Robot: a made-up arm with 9 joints. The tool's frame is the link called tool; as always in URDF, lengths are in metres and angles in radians.
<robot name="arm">
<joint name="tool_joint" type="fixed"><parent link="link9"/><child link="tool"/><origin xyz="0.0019 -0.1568 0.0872" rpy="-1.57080 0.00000 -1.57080"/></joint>
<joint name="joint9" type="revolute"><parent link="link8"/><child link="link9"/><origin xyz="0.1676 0.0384 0.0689" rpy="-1.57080 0.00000 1.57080"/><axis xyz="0 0 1"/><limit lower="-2.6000" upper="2.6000" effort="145" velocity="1.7"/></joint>
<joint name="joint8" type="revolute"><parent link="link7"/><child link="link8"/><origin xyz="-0.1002 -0.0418 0.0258" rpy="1.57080 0.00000 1.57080"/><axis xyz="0 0 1"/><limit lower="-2.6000" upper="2.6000" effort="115" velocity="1.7"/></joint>
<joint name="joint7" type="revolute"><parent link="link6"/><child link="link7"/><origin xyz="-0.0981 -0.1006 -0.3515" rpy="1.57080 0.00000 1.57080"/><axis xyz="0 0 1"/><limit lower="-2.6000" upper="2.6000" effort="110" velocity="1.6"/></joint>
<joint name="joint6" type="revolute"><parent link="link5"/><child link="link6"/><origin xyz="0.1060 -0.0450 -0.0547" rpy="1.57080 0.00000 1.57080"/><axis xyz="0 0 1"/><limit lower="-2.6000" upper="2.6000" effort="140" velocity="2.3"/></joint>
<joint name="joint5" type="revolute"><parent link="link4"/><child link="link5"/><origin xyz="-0.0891 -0.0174 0.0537" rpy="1.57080 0.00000 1.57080"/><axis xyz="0 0 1"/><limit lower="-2.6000" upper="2.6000" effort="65" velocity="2.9"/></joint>
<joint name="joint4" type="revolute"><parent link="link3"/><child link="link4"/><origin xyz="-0.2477 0.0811 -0.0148" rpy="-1.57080 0.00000 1.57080"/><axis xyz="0 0 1"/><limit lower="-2.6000" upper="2.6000" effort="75" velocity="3.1"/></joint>
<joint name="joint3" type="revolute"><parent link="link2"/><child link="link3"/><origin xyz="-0.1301 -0.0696 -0.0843" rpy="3.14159 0.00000 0.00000"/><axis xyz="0 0 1"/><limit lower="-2.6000" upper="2.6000" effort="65" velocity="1"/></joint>
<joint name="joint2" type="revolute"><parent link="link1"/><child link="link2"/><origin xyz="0.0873 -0.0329 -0.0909" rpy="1.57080 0.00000 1.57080"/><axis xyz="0 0 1"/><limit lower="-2.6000" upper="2.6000" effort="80" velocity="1.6"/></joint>
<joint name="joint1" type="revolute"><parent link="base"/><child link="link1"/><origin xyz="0.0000 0.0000 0.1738" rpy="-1.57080 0.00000 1.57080"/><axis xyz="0 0 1"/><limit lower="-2.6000" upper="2.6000" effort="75" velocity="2.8"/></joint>
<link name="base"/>
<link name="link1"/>
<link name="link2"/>
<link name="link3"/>
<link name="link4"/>
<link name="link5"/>
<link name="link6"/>
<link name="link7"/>
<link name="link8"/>
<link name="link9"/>
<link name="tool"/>
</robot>
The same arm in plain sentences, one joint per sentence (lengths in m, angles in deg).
The arm has nine revolute joints in a row. What follows holds with every joint at zero, and every direction is one of the base frame's. Joint 1 lies 0.1738 m along +z from the base frame's origin and turns about -x, from -148.97 to 148.97 deg. Joint 2 lies 0.0909 m along +x and 0.0873 m along +y and 0.0329 m along +z from joint 1 and turns about +y, from -148.97 to 148.97 deg. Joint 3 lies 0.0696 m along +x and 0.0843 m along -y and 0.1301 m along +z from joint 2 and turns about -y, from -148.97 to 148.97 deg. Joint 4 lies 0.0811 m along +x and 0.0148 m along +y and 0.2477 m along +z from joint 3 and turns about +z, from -148.97 to 148.97 deg. Joint 5 lies 0.0891 m along -x and 0.0174 m along -y and 0.0537 m along +z from joint 4 and turns about +x, from -148.97 to 148.97 deg. Joint 6 lies 0.0547 m along -x and 0.106 m along +y and 0.045 m along -z from joint 5 and turns about +y, from -148.97 to 148.97 deg. Joint 7 lies 0.1006 m along -x and 0.3515 m along -y and 0.0981 m along -z from joint 6 and turns about +z, from -148.97 to 148.97 deg. Joint 8 lies 0.1002 m along -x and 0.0418 m along -y and 0.0258 m along +z from joint 7 and turns about +x, from -148.97 to 148.97 deg. Joint 9 lies 0.0689 m along +x and 0.1676 m along +y and 0.0384 m along +z from joint 8 and turns about -y, from -148.97 to 148.97 deg. The tool frame, which is the frame that the pose is given for, lies 0.1568 m along +x and 0.0872 m along -y and 0.0019 m along +z from joint 9; its axes are the base frame's turned by roll 0, pitch 0 and yaw 0 deg (as in URDF: about the fixed x, then y, then z).
